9 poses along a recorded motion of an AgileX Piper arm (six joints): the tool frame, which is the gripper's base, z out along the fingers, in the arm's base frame.
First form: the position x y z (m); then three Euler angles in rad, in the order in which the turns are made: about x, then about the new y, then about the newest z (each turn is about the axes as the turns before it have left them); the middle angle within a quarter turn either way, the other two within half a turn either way.
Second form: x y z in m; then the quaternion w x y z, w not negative. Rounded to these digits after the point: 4 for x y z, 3 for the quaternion.
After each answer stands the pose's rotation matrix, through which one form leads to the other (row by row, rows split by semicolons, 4 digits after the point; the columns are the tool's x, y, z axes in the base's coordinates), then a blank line. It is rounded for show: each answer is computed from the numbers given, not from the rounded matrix.
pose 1, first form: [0.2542 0.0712 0.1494 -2.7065 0.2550 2.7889]
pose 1, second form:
[0.2542 0.0712 0.1494 0.160 -0.143 0.958 0.189]
-0.9081 -0.3343 0.2522; -0.2135 0.8877 0.4079; -0.3603 0.3165 -0.8775

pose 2, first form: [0.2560 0.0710 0.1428 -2.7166 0.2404 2.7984]
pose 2, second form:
[0.2560 0.0710 0.1428 0.151 -0.141 0.961 0.186]
-0.9146 -0.3268 0.2381; -0.2141 0.8909 0.4005; -0.3430 0.3153 -0.8848

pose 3, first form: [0.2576 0.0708 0.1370 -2.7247 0.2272 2.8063]
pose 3, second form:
[0.2576 0.0708 0.1370 0.144 -0.139 0.962 0.184]
-0.9200 -0.3206 0.2253; -0.2147 0.8934 0.3945; -0.3277 0.3146 -0.8909

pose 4, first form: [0.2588 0.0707 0.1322 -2.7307 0.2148 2.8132]
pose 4, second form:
[0.2588 0.0707 0.1322 0.137 -0.138 0.964 0.183]
-0.9248 -0.3151 0.2132; -0.2151 0.8952 0.3902; -0.3138 0.3151 -0.8957

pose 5, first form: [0.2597 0.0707 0.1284 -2.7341 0.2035 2.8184]
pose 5, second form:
[0.2597 0.0707 0.1284 0.131 -0.136 0.965 0.183]
-0.9287 -0.3110 0.2021; -0.2156 0.8960 0.3881; -0.3018 0.3169 -0.8992

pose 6, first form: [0.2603 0.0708 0.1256 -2.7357 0.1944 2.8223]
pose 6, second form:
[0.2603 0.0708 0.1256 0.126 -0.136 0.966 0.183]
-0.9316 -0.3080 0.1932; -0.2160 0.8963 0.3874; -0.2924 0.3192 -0.9014

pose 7, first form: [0.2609 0.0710 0.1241 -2.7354 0.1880 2.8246]
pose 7, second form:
[0.2609 0.0710 0.1241 0.122 -0.135 0.966 0.184]
-0.9334 -0.3062 0.1869; -0.2162 0.8959 0.3882; -0.2863 0.3219 -0.9024

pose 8, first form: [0.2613 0.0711 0.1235 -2.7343 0.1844 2.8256]
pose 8, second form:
[0.2613 0.0711 0.1235 0.121 -0.135 0.966 0.185]
-0.9344 -0.3055 0.1834; -0.2163 0.8953 0.3894; -0.2831 0.3242 -0.9026

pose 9, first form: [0.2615 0.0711 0.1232 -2.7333 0.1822 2.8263]
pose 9, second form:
[0.2615 0.0711 0.1232 0.120 -0.135 0.966 0.185]
-0.9350 -0.3050 0.1812; -0.2162 0.8949 0.3905; -0.2812 0.3259 -0.9026

